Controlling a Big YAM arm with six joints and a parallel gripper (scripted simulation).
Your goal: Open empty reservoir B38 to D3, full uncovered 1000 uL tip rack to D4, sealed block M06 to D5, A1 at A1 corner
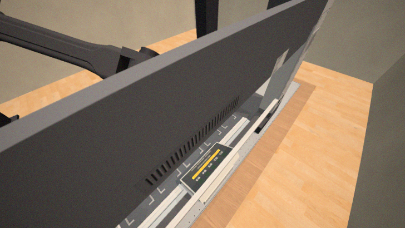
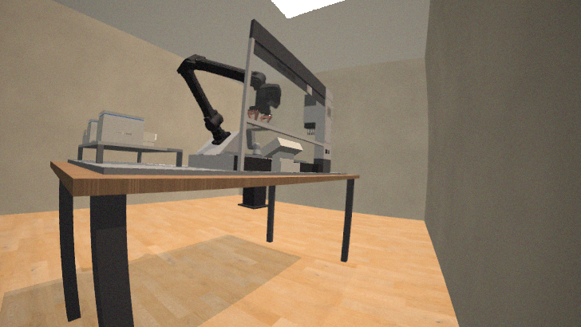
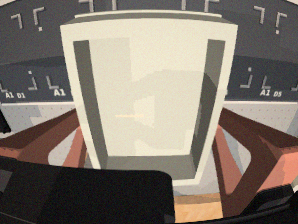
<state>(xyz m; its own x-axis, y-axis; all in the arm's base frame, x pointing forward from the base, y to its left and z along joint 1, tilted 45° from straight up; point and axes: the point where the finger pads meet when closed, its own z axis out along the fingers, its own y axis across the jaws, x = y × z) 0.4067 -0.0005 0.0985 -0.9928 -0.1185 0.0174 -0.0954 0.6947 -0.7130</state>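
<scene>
Now: hand 1 cm above the cream one-well reservoir. From my hand the other things lie so: regrip nest rg: 16 cm behind, 2 cm to the right, 22 cm below; rg label: 16 cm behind, 2 cm to the right, 21 cm below; gantry beam: 18 cm ahead, 6 cm to the left, 29 cm above.
</scene>
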